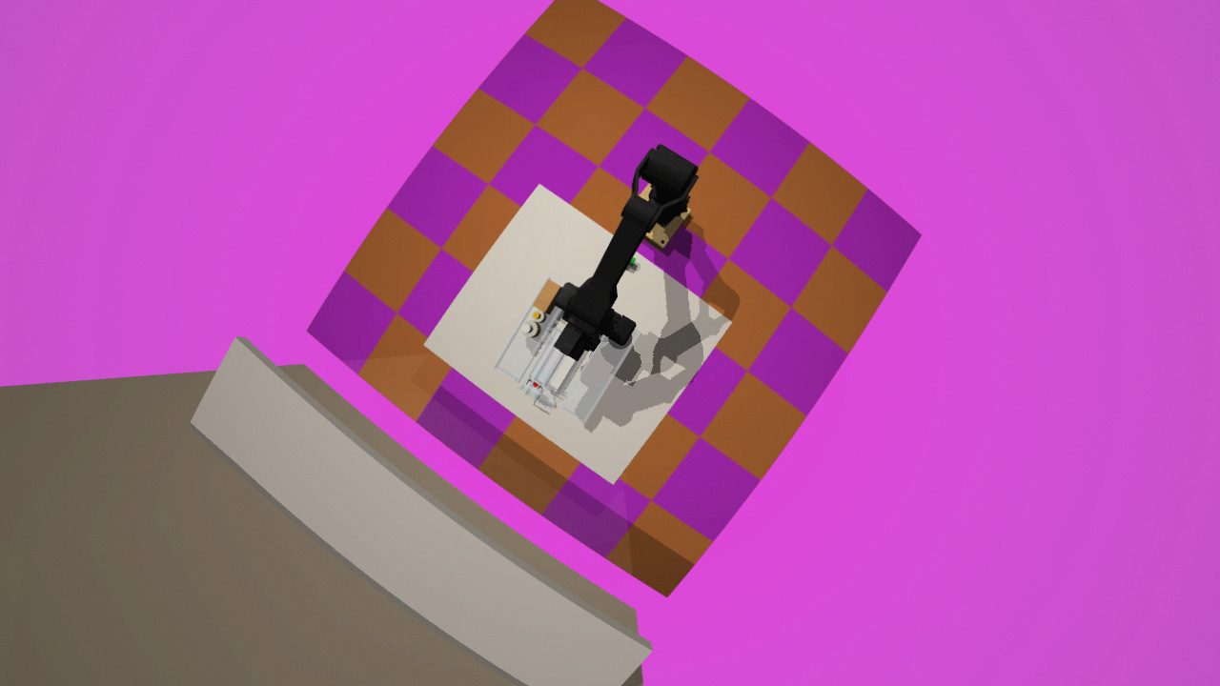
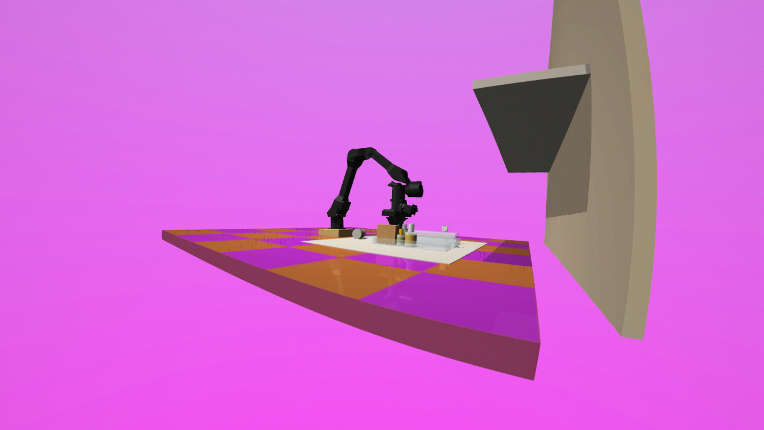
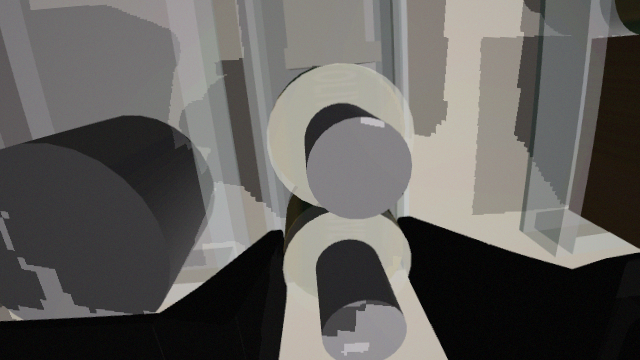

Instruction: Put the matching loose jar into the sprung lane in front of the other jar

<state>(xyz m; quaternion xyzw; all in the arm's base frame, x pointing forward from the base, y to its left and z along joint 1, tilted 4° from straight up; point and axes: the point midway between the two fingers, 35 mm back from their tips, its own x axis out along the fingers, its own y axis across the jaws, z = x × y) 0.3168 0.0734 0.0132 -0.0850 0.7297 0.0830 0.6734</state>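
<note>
My gripper tip is 5 cm short of the brown box, 12 cm to the left of it and 1 cm below it. Round my gripper tip: clear lane rack (15 cm ahead, 1 cm to the left, 1 cm below).
</note>
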